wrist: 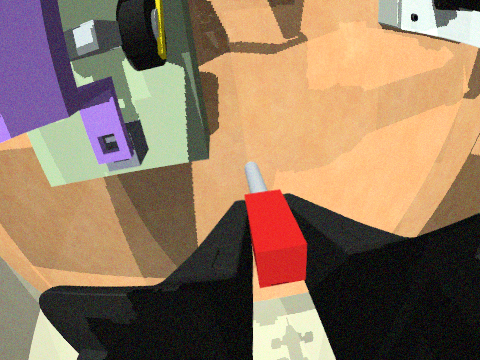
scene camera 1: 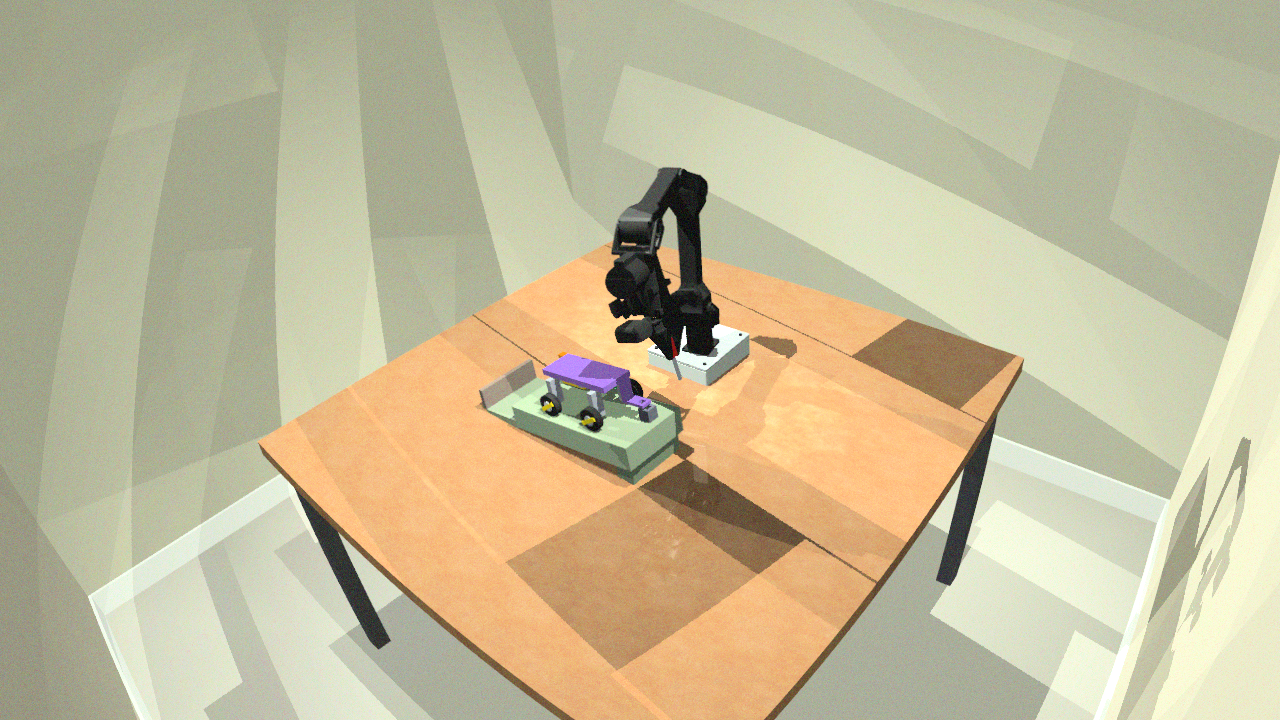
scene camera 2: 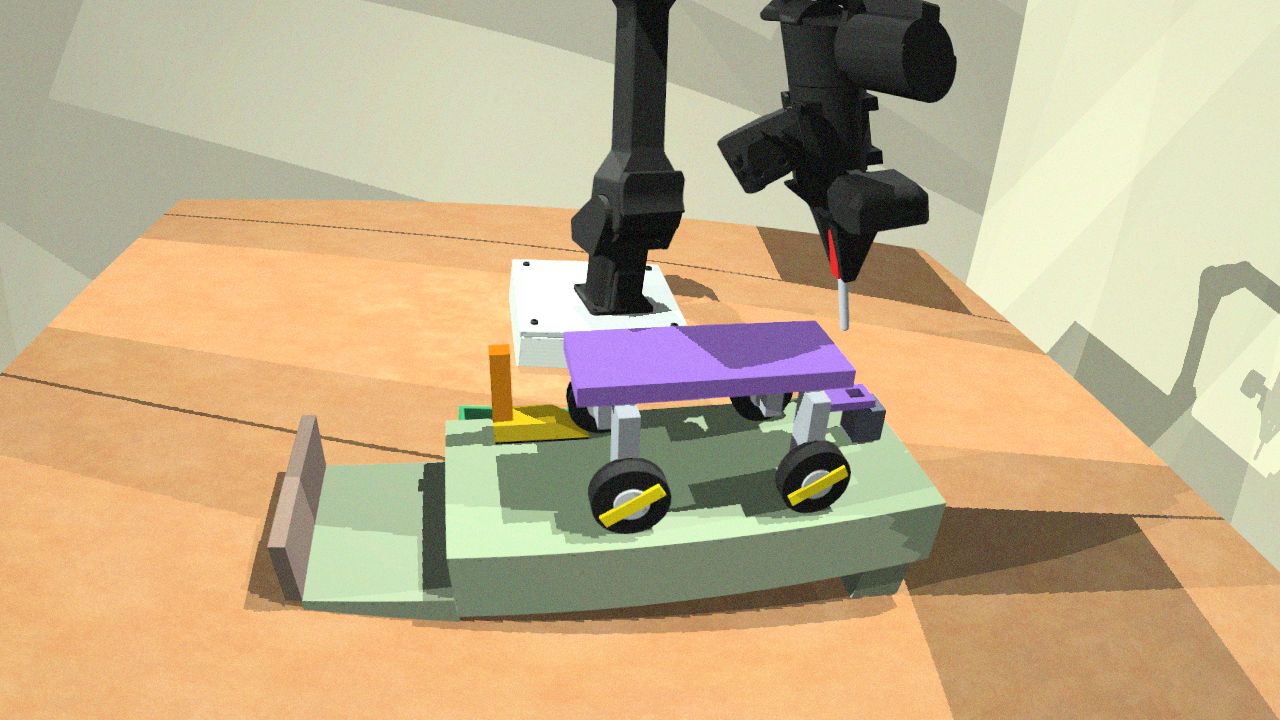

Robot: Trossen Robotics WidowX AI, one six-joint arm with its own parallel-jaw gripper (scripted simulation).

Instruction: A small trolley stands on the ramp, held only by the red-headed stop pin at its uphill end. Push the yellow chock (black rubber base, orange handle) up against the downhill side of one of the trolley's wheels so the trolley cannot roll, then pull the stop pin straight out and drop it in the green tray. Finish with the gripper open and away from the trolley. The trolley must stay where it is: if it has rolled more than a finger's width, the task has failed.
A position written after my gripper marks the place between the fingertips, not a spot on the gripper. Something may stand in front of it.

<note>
My gripper [scene camera 2: 844, 276] holds a red-headed stop pin [scene camera 2: 842, 287]. Further things: a purple trolley [wrist: 45, 92], a yellow chock [scene camera 2: 512, 424], an end wall [scene camera 2: 289, 545] and a pale green ramp [scene camera 2: 521, 539].
The red-headed stop pin is seen too in the wrist view [wrist: 280, 250]. My gripper also shows in the wrist view [wrist: 263, 207] and in scene camera 1 [scene camera 1: 673, 357]. The end wall shows as well in scene camera 1 [scene camera 1: 521, 375]. The wrist view does not show the yellow chock: it is out of frame.
</note>
